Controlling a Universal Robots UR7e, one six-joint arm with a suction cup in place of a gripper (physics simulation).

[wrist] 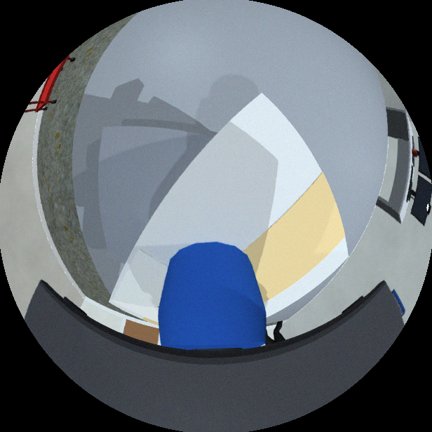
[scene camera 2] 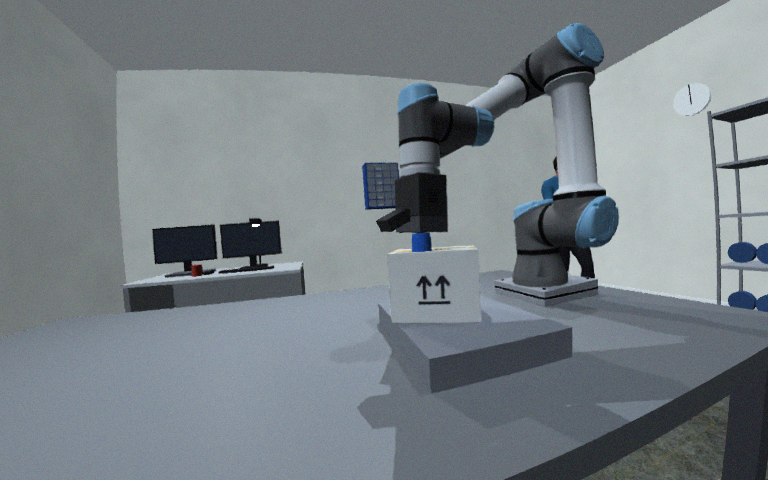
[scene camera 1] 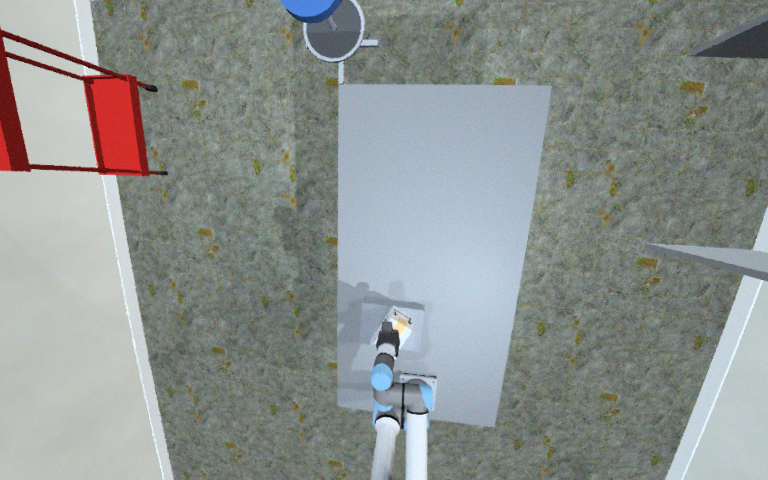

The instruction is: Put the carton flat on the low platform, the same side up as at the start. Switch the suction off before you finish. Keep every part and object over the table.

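Where they show: hand at its tool point: (scene camera 2: 421, 257); arm's base at its link origin: (scene camera 2: 539, 281).
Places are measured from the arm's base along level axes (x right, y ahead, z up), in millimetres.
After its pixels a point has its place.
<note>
The white carton (scene camera 1: 401, 324) {x -8, y 482, z 133 mm} (scene camera 2: 434, 288) {x -102, y 458, z 69 mm} (wrist: 235, 185) has a yellow tape strip on top. It is upright, its printed arrows pointing up in scene camera 2. It is over the low grey platform (scene camera 1: 417, 339) {x 46, y 316, z 7 mm} (scene camera 2: 504, 340) {x -229, y 432, z 7 mm} (wrist: 120, 175), turned at an angle to it, with one corner near the platform's edge. Its lower edge looks level with the platform top; a thin gap cannot be ruled out. My blue suction cup (scene camera 2: 421, 242) (wrist: 212, 295) is against the carton's top, off its middle, and holds it. The cup is hidden under the wrist in scene camera 1.
The platform lies on the large grey table (scene camera 1: 441, 186) {x 257, y 1068, z -41 mm} (scene camera 2: 198, 384) {x -9, y 844, z -41 mm}, near the arm's base (scene camera 2: 546, 288) {x -64, y 67, z -2 mm} and the table's left edge in scene camera 1. A round stool-like object (scene camera 1: 334, 33) stands past the far table end. A desk with monitors (scene camera 2: 184, 244) stands beyond the table.
</note>
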